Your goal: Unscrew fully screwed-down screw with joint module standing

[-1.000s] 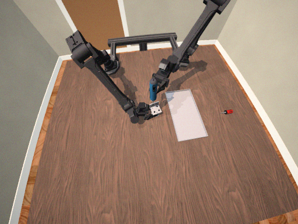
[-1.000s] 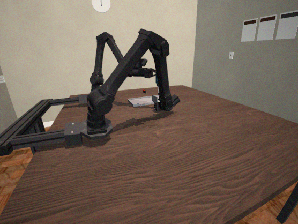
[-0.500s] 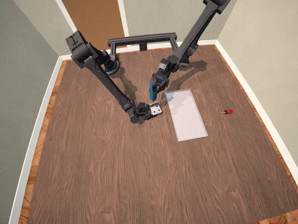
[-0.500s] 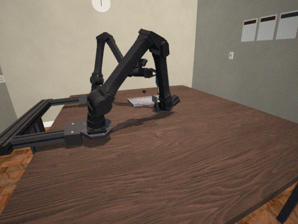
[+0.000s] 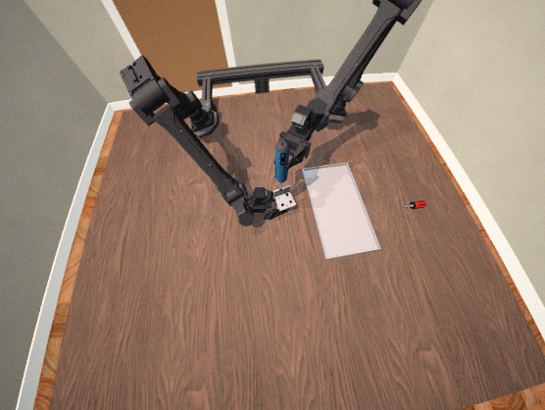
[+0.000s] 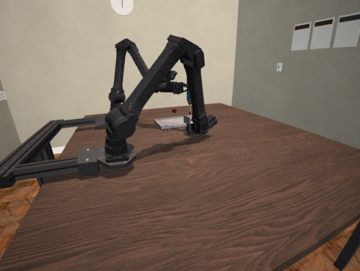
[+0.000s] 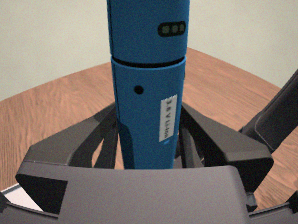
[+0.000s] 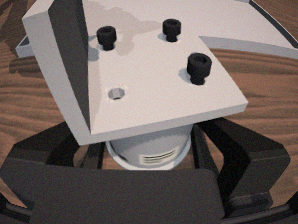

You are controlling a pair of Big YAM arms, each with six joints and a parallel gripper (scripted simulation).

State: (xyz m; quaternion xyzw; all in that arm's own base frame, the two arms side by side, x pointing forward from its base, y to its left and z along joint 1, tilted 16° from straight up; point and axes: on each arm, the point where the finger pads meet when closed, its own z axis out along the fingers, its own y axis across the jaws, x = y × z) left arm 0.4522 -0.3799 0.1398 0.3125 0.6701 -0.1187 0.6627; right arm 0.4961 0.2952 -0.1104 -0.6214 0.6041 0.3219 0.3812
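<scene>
Right now the joint module body is 1 cm above my right hand. From my right hand the other things lie so: bracket (5 cm above); flat tray (3 cm ahead, 23 cm to the left, 2 cm below); small red-handled screwdriver (7 cm ahead, 57 cm to the left, 1 cm below).
</scene>
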